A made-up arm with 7 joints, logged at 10 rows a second.
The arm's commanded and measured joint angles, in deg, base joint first. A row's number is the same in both.
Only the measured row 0 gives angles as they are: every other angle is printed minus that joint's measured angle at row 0.
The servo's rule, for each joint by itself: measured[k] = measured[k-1] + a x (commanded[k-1-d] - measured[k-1]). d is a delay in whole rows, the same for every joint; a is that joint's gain. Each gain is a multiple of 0.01, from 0.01 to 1. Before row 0 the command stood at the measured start. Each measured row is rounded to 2 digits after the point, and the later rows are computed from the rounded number. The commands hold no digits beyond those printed.
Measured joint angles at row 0: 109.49, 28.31, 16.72, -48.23, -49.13, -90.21, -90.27
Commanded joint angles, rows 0 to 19: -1.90, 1.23, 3.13, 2.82, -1.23, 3.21, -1.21; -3.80, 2.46, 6.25, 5.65, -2.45, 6.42, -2.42; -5.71, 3.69, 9.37, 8.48, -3.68, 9.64, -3.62; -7.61, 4.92, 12.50, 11.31, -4.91, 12.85, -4.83; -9.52, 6.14, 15.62, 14.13, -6.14, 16.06, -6.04; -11.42, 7.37, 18.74, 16.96, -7.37, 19.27, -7.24; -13.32, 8.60, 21.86, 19.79, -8.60, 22.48, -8.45; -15.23, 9.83, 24.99, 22.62, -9.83, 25.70, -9.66; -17.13, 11.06, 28.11, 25.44, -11.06, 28.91, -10.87; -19.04, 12.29, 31.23, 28.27, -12.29, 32.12, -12.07; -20.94, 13.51, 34.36, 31.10, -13.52, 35.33, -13.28; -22.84, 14.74, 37.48, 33.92, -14.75, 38.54, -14.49; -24.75, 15.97, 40.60, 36.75, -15.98, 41.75, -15.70; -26.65, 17.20, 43.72, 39.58, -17.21, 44.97, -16.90; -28.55, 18.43, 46.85, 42.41, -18.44, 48.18, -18.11; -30.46, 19.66, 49.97, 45.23, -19.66, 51.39, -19.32; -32.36, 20.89, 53.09, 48.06, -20.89, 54.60, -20.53; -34.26, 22.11, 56.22, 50.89, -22.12, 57.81, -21.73; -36.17, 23.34, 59.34, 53.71, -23.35, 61.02, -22.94; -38.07, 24.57, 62.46, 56.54, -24.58, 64.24, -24.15
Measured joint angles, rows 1 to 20: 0.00, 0.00, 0.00, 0.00, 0.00, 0.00, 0.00; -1.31, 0.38, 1.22, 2.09, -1.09, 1.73, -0.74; -3.03, 1.02, 3.18, 4.72, -2.30, 4.26, -1.76; -4.88, 1.85, 5.59, 7.50, -3.53, 7.17, -2.89; -6.76, 2.80, 8.28, 10.32, -4.76, 10.24, -4.07; -8.66, 3.84, 11.14, 13.14, -5.99, 13.38, -5.27; -10.56, 4.93, 14.10, 15.97, -7.22, 16.56, -6.47; -12.46, 6.07, 17.13, 18.80, -8.45, 19.76, -7.68; -14.37, 7.24, 20.20, 21.63, -9.68, 22.97, -8.89; -16.27, 8.42, 23.28, 24.45, -10.91, 26.18, -10.10; -18.18, 9.62, 26.38, 27.28, -12.14, 29.39, -11.30; -20.08, 10.83, 29.49, 30.11, -13.37, 32.60, -12.51; -21.98, 12.04, 32.61, 32.93, -14.60, 35.81, -13.72; -23.89, 13.26, 35.73, 35.76, -15.83, 39.02, -14.93; -25.79, 14.48, 38.85, 38.59, -17.06, 42.23, -16.13; -27.69, 15.70, 41.97, 41.42, -18.29, 45.44, -17.34; -29.60, 16.93, 45.09, 44.24, -19.51, 48.65, -18.55; -31.50, 18.16, 48.21, 47.07, -20.74, 51.86, -19.76; -33.40, 19.38, 51.33, 49.90, -21.97, 55.07, -20.96; -35.31, 20.61, 54.45, 52.72, -23.20, 58.28, -22.17
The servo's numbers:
d 1
a 0.69 0.31 0.39 0.74 0.89 0.54 0.61

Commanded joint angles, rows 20 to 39: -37.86, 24.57, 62.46, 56.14, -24.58, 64.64, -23.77; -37.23, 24.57, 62.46, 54.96, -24.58, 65.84, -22.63; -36.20, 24.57, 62.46, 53.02, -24.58, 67.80, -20.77; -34.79, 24.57, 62.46, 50.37, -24.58, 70.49, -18.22; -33.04, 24.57, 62.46, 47.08, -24.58, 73.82, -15.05; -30.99, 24.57, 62.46, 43.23, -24.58, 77.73, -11.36; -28.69, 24.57, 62.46, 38.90, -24.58, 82.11, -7.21; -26.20, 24.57, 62.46, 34.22, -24.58, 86.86, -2.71; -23.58, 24.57, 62.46, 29.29, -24.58, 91.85, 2.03; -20.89, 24.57, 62.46, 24.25, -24.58, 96.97, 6.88; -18.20, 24.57, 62.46, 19.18, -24.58, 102.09, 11.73; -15.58, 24.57, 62.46, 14.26, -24.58, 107.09, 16.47; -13.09, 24.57, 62.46, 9.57, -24.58, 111.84, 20.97; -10.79, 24.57, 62.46, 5.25, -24.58, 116.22, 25.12; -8.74, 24.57, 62.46, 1.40, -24.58, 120.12, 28.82; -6.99, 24.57, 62.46, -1.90, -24.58, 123.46, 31.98; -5.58, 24.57, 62.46, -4.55, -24.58, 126.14, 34.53; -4.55, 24.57, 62.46, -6.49, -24.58, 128.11, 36.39; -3.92, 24.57, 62.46, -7.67, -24.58, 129.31, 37.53; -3.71, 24.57, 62.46, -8.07, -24.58, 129.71, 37.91
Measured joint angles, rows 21 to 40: -37.21, 21.84, 57.57, 55.55, -24.43, 61.50, -23.38; -37.66, 22.69, 59.48, 55.99, -24.56, 63.20, -23.62; -37.36, 23.27, 60.64, 55.23, -24.58, 64.63, -23.02; -36.56, 23.67, 61.35, 53.59, -24.58, 66.34, -21.65; -35.34, 23.95, 61.78, 51.21, -24.58, 68.58, -19.56; -33.75, 24.14, 62.05, 48.15, -24.58, 71.41, -16.81; -31.85, 24.27, 62.21, 44.51, -24.58, 74.82, -13.49; -29.67, 24.36, 62.31, 40.36, -24.58, 78.76, -9.66; -27.28, 24.43, 62.37, 35.82, -24.58, 83.13, -5.42; -24.73, 24.47, 62.41, 30.99, -24.58, 87.84, -0.88; -22.08, 24.50, 62.43, 26.00, -24.58, 92.77, 3.85; -19.40, 24.52, 62.44, 20.95, -24.58, 97.80, 8.66; -16.76, 24.54, 62.45, 16.00, -24.58, 102.82, 13.42; -14.23, 24.55, 62.45, 11.24, -24.58, 107.69, 18.03; -11.86, 24.56, 62.45, 6.81, -24.58, 112.30, 22.35; -9.71, 24.56, 62.45, 2.81, -24.58, 116.52, 26.30; -7.83, 24.56, 62.45, -0.68, -24.58, 120.27, 29.76; -6.28, 24.56, 62.45, -3.54, -24.58, 123.44, 32.67; -5.09, 24.56, 62.45, -5.72, -24.58, 125.96, 34.94; -4.28, 24.56, 62.45, -7.16, -24.58, 127.77, 36.52
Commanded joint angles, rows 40 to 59: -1.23, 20.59, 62.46, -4.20, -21.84, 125.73, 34.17; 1.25, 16.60, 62.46, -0.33, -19.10, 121.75, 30.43; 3.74, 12.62, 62.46, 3.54, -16.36, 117.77, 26.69; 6.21, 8.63, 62.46, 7.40, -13.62, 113.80, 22.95; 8.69, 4.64, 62.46, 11.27, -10.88, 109.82, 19.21; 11.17, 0.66, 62.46, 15.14, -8.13, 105.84, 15.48; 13.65, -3.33, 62.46, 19.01, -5.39, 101.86, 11.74; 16.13, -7.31, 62.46, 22.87, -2.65, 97.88, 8.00; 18.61, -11.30, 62.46, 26.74, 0.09, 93.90, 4.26; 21.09, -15.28, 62.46, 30.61, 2.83, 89.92, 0.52; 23.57, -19.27, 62.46, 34.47, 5.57, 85.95, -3.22; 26.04, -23.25, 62.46, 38.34, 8.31, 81.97, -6.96; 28.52, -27.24, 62.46, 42.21, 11.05, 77.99, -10.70; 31.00, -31.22, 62.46, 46.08, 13.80, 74.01, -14.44; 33.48, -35.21, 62.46, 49.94, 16.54, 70.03, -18.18; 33.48, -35.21, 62.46, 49.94, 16.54, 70.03, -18.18; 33.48, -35.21, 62.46, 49.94, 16.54, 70.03, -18.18; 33.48, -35.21, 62.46, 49.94, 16.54, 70.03, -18.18; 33.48, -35.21, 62.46, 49.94, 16.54, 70.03, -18.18; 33.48, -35.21, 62.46, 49.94, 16.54, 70.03, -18.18
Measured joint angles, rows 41 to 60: -3.89, 24.56, 62.45, -7.83, -24.58, 128.82, 37.37; -2.05, 23.33, 62.45, -5.14, -22.14, 127.15, 35.42; 0.23, 21.24, 62.45, -1.58, -19.43, 124.23, 32.38; 2.65, 18.57, 62.45, 2.21, -16.70, 120.74, 28.91; 5.11, 15.49, 62.45, 6.05, -13.96, 116.99, 25.27; 7.58, 12.13, 62.45, 9.91, -11.22, 113.12, 21.57; 10.06, 8.57, 62.45, 13.78, -8.47, 109.19, 17.86; 12.54, 4.88, 62.45, 17.65, -5.73, 105.23, 14.13; 15.02, 1.10, 62.45, 21.51, -2.99, 101.26, 10.39; 17.50, -2.74, 62.45, 25.38, -0.25, 97.29, 6.65; 19.98, -6.63, 62.45, 29.25, 2.49, 93.31, 2.91; 22.46, -10.55, 62.45, 33.11, 5.23, 89.34, -0.83; 24.93, -14.49, 62.45, 36.98, 7.97, 85.36, -4.57; 27.41, -18.44, 62.45, 40.85, 10.71, 81.38, -8.31; 29.89, -22.40, 62.45, 44.72, 13.46, 77.40, -12.05; 32.37, -26.37, 62.45, 48.58, 16.20, 73.42, -15.79; 33.14, -29.11, 62.45, 49.59, 16.50, 71.59, -17.25; 33.37, -31.00, 62.45, 49.85, 16.54, 70.75, -17.82; 33.45, -32.31, 62.45, 49.92, 16.54, 70.36, -18.04; 33.47, -33.21, 62.45, 49.93, 16.54, 70.18, -18.13
